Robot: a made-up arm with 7 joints.
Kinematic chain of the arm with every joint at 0, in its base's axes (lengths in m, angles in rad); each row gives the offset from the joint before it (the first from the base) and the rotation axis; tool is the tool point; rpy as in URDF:
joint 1: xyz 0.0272 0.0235 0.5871 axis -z
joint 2: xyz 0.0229 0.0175 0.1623 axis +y
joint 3: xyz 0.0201 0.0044 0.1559 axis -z
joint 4: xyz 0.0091 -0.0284 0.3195 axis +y
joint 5: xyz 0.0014 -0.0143 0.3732 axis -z
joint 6: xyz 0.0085 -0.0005 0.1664 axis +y
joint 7: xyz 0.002 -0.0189 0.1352 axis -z
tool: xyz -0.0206 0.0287 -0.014 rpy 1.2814 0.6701 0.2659
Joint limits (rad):
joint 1: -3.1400..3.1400
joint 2: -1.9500..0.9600
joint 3: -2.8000..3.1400
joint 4: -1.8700..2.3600
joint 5: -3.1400..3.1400
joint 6: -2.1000..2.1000
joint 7: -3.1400..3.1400
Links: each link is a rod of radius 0.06 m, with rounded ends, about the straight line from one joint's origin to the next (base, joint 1, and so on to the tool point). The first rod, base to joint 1, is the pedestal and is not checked.
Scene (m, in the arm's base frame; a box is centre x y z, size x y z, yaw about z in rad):
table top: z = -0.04
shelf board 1: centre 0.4 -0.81 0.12 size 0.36 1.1 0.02 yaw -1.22
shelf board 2: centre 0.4 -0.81 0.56 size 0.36 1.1 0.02 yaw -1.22
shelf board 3: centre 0.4 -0.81 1 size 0.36 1.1 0.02 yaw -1.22
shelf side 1: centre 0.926 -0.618 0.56 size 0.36 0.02 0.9 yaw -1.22
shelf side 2: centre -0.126 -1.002 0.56 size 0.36 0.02 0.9 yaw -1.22
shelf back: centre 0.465 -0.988 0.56 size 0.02 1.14 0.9 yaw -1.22
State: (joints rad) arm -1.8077 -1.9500 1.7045 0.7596 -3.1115 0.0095 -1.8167
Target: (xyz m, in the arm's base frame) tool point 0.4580 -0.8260 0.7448
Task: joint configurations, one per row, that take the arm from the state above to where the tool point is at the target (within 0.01 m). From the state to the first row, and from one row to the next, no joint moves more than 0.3 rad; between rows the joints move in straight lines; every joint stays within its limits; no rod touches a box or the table.
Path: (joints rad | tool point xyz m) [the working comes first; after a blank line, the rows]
Joints at the target: -1.4032 -1.6688 1.4863 1.0414 -3.1043 -0.0884 -1.8119
Straight joint move there: touches shelf board 2.

1: -1.6728 -1.9259 1.8139 1.0368 -3.0893 -0.0819 -1.7981 | 0.6437 -0.5911 0.3631
2: -1.5380 -1.9018 1.9232 1.3139 -3.0670 -0.1732 -1.7796 | 0.6017 -0.4778 0.3590
3: -1.4031 -1.8777 2.0326 1.5911 -3.0448 -0.2646 -1.7610 | 0.5382 -0.3537 0.3625
4: -1.1247 -1.7870 1.7984 1.7485 -3.0502 -0.3315 -1.7590 | 0.4588 -0.4573 0.5611
5: -0.8462 -1.6962 1.5642 1.9059 -3.0555 -0.3983 -1.7570 | 0.3359 -0.4922 0.7448
6: -1.0319 -1.6871 1.5382 1.6177 -3.0718 -0.2950 -1.7753 | 0.3795 -0.6206 0.7442
7: -1.2176 -1.6780 1.5123 1.3296 -3.0881 -0.1917 -1.7936 | 0.4209 -0.7329 0.7451
8: -1.4032 -1.6688 1.4863 1.0414 -3.1043 -0.0884 -1.8119 | 0.4579 -0.8260 0.7448

